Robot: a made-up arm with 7 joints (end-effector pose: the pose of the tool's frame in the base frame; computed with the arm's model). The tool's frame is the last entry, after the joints. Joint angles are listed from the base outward.
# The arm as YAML. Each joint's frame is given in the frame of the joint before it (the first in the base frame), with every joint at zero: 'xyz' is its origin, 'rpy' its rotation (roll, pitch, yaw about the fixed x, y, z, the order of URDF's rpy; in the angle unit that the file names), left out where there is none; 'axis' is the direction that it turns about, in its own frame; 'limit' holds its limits. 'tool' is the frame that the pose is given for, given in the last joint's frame.
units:
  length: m
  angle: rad
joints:
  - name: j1
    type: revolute
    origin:
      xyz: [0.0, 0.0, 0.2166]
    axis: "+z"
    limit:
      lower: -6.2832
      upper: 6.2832
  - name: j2
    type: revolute
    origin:
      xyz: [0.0, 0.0, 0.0]
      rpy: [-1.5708, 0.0, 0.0]
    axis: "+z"
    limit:
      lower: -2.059
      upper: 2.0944
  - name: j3
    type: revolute
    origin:
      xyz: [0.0, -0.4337, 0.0]
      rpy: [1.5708, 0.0, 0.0]
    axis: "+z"
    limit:
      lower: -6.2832
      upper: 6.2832
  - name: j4
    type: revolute
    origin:
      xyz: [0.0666, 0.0, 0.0]
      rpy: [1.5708, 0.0, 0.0]
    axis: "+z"
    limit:
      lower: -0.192
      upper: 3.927
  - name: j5
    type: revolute
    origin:
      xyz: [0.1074, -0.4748, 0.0]
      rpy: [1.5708, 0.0, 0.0]
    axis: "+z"
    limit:
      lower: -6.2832
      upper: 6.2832
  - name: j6
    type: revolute
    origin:
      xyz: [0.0, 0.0, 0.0]
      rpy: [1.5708, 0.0, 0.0]
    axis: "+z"
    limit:
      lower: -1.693
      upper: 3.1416
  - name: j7
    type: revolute
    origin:
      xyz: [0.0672, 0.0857, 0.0]
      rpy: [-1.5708, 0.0, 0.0]
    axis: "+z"
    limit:
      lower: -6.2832
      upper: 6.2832
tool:
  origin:
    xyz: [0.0, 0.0, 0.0]
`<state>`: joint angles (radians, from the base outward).
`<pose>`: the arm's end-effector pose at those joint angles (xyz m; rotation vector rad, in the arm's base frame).
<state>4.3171 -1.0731 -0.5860 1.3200 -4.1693 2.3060 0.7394</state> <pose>-0.1482 0.2474 0.8989 -1.4598 0.6895 -1.5568</pose>
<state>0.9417 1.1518 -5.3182 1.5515 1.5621 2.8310 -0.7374</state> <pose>-0.0280 0.7227 0.2500 0.7708 -0.4176 1.8338</pose>
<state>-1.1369 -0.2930 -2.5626 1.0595 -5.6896 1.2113 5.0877</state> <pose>-0.5353 0.3225 0.2783 0.4235 -2.6675 1.0484</pose>
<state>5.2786 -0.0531 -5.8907 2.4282 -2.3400 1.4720 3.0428</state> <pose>0.1889 -0.1778 1.1871 -1.2672 -0.6761 2.5288</pose>
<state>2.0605 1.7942 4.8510 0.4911 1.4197 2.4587 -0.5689</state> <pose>0.2813 0.1990 0.0491 -2.7581 0.3074 1.1888</pose>
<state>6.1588 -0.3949 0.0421 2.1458 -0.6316 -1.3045 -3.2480</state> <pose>-0.0096 0.0747 1.1047 -0.5375 -0.6936 -0.5476</pose>
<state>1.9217 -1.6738 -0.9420 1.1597 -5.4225 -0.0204 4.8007</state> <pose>0.6464 -0.1706 0.5130 -1.0702 0.0129 -1.4523</pose>
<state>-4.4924 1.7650 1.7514 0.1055 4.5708 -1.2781 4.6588</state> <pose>-0.1872 -0.0042 0.3476 0.0554 0.2969 -0.0153</pose>
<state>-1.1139 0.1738 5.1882 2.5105 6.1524 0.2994 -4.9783</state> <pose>-0.0937 -0.3861 1.1634 -0.0183 -1.1856 1.8135</pose>
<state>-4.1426 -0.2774 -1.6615 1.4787 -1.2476 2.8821 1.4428</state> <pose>0.5329 0.0432 0.6395 1.0701 -1.1971 -0.0128</pose>
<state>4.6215 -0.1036 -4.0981 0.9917 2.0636 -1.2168 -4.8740</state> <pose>0.4532 0.1786 0.4361 0.3628 2.2335 -1.0089</pose>
